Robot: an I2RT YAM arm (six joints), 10 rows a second.
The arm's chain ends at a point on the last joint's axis. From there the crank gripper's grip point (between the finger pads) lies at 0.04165 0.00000 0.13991 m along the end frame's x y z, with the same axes.
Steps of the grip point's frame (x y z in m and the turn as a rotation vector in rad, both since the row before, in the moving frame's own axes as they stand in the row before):
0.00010, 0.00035, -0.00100, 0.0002, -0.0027, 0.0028
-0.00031, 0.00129, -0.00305, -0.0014, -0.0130, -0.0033
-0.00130, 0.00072, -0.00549, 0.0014, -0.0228, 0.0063
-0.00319, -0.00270, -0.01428, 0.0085, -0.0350, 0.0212
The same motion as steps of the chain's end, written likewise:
0.00048, 0.00026, -0.00111, 0.0002, -0.0027, 0.0028
0.00151, 0.00123, -0.00358, -0.0014, -0.0130, -0.0033
0.00190, 0.00066, -0.00640, 0.0014, -0.0228, 0.0063
0.00173, -0.00234, -0.01565, 0.0085, -0.0350, 0.0212

